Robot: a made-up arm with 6 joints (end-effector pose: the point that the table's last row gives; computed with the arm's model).
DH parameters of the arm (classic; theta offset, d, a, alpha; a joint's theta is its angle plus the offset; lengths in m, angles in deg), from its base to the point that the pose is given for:
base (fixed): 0 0.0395 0 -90
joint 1: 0 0.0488 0.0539 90
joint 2: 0 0.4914 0.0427 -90
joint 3: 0 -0.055 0.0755 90
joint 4: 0 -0.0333 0.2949 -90
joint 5: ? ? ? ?
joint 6: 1.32 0 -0.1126 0
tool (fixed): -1.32 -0.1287 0 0
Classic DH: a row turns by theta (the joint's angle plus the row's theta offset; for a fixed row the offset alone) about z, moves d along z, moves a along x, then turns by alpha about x.
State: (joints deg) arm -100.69 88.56 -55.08 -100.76 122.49 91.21
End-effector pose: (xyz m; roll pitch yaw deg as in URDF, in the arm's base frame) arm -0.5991 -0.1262 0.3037 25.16 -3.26 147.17
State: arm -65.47 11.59 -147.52 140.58 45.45 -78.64
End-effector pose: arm -0.3481 -0.0556 0.3412 113.11 18.11 127.34
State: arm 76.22 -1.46 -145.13 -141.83 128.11 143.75
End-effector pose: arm 0.3192 -0.1255 -0.0381 -143.83 -12.90 -128.44
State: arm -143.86 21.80 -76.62 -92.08 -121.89 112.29
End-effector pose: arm -0.5562 -0.4022 -0.0916 79.41 18.76 -178.67
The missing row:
joint 5: 0 0.009 -0.1991 90
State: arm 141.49 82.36 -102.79 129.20 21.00 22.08
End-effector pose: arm 0.2941 0.0996 -0.5223 -12.26 -53.80 107.79
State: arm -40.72 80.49 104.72 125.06 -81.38 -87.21
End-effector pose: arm -0.6432 -0.0601 0.5376 -34.73 84.72 -42.51
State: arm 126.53 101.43 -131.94 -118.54 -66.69 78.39
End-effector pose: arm 0.2871 0.4682 -0.5068 -27.03 55.46 -90.26
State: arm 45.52 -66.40 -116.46 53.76 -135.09 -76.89
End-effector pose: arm 0.9072 0.2319 0.2700 -64.96 -76.70 145.31
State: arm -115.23 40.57 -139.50 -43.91 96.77 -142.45
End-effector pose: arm -0.5211 -0.1845 -0.2393 100.02 -28.97 -38.08
